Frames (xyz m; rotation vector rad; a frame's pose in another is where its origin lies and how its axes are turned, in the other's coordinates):
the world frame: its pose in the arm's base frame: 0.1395 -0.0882 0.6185 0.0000 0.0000 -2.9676
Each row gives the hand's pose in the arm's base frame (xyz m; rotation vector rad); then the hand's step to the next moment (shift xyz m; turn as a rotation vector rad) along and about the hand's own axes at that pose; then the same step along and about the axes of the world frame.
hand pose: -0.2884 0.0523 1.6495 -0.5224 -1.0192 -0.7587
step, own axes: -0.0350 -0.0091 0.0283 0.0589 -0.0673 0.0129
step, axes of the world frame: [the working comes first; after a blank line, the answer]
step, axes of the arm's base frame: -0.0337 0.0251 -0.0185 -0.0405 -0.0524 0.0614

0.0289 -0.0305 -0.0185 0.0490 0.0446 0.0614
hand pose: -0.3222 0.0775 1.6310 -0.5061 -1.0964 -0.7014
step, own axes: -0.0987 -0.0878 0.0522 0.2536 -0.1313 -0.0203
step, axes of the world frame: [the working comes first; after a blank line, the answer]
step, axes of the arm's base frame: -0.1244 0.0013 -0.0685 -0.0117 -0.1693 0.2306

0.1223 -0.0228 -0.0685 0.0408 0.1648 0.2306
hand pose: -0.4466 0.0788 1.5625 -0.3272 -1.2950 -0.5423
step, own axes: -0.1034 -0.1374 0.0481 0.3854 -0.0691 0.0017
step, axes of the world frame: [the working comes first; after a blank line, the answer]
step, axes of the arm's base frame: -0.1329 -0.0691 -0.0972 0.0275 -0.1319 0.3676

0.1429 0.0451 -0.0972 -0.0043 0.1347 0.3676
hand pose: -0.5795 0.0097 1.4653 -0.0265 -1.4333 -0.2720
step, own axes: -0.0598 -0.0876 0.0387 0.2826 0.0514 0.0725
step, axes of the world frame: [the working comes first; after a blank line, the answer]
step, axes of the arm's base frame: -0.0620 -0.0677 -0.0657 -0.0286 0.0150 0.2945

0.0728 0.0560 -0.0657 0.0256 -0.0198 0.2945
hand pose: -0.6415 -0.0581 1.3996 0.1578 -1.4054 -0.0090
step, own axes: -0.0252 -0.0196 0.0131 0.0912 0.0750 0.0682
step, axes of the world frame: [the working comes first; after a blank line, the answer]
step, axes of the arm's base frame: -0.0153 -0.0183 -0.0249 -0.0584 0.0579 0.1088

0.0183 0.0153 -0.0249 0.0474 -0.0672 0.1088
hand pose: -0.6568 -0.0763 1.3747 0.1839 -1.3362 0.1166
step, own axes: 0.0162 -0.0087 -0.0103 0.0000 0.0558 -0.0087
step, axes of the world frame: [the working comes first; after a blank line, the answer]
step, axes of the arm's base frame: 0.0152 -0.0068 0.0129 -0.0023 0.0564 0.0018

-0.0138 0.0093 0.0129 -0.0075 -0.0559 0.0018
